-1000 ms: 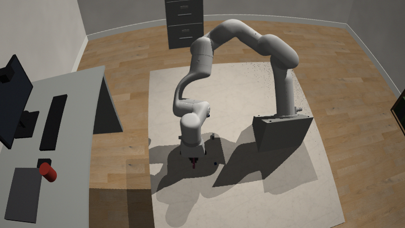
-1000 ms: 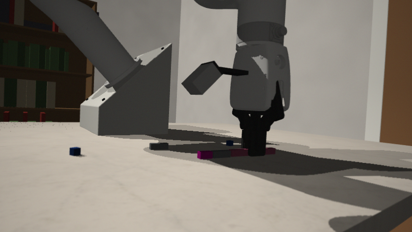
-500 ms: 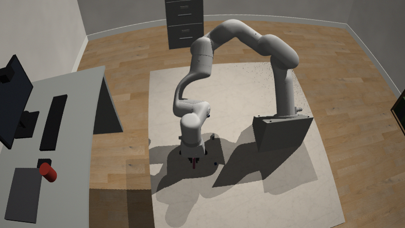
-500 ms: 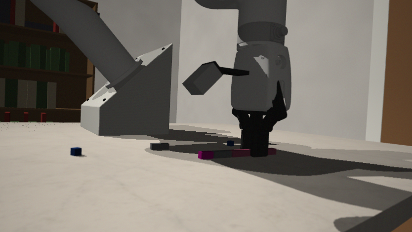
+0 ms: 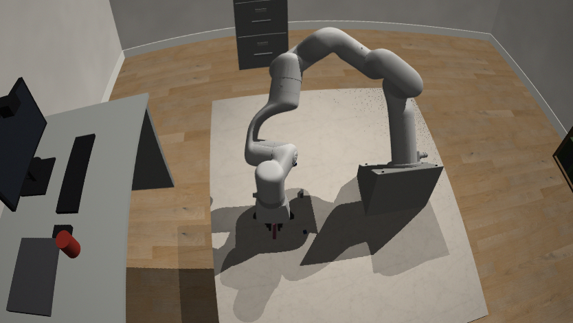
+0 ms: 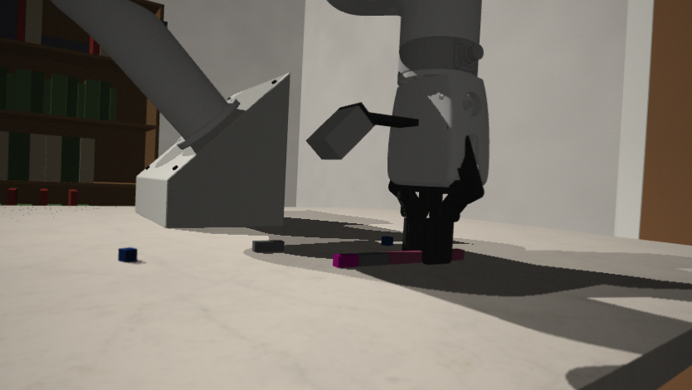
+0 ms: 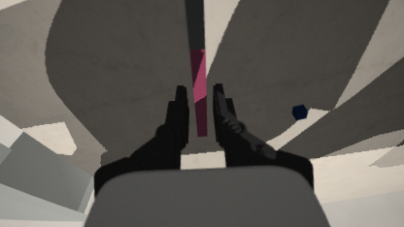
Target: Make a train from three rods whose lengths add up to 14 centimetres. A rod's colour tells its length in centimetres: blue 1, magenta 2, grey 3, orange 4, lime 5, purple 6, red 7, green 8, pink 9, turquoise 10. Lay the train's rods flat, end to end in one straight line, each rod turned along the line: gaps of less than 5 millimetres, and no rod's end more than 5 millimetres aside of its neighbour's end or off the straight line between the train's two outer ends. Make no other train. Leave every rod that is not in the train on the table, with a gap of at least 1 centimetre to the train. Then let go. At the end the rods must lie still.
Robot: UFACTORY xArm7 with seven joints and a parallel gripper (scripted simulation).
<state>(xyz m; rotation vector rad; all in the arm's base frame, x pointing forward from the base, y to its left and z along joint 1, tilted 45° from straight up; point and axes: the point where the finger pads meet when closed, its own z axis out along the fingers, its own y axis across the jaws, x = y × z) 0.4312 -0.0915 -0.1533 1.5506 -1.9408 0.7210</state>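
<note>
Right now my hand is 2 cm above the pink rod. From my hand the other things lie so: magenta rod (9 cm to the right, 2 cm below, 2 cm behind); grey rod (11 cm to the right, 11 cm behind, 2 cm below).
</note>
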